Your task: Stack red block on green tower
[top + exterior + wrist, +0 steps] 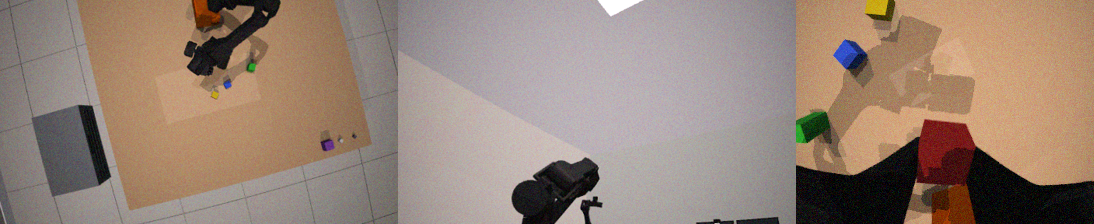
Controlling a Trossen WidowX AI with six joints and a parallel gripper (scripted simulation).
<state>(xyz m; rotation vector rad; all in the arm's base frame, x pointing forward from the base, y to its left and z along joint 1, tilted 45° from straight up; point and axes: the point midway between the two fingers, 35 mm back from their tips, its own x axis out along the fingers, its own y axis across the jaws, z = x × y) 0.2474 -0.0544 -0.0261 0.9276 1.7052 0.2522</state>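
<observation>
Now: the blue block 120 mm ahead of my gripper tip, 100 mm to the left of it and 110 mm below it. The rest, counted from my gripper tip: red block 10 mm above; yellow block 160 mm ahead, 30 mm to the left, 110 mm below; purple block 470 mm ahead, 560 mm to the left, 110 mm below.
</observation>
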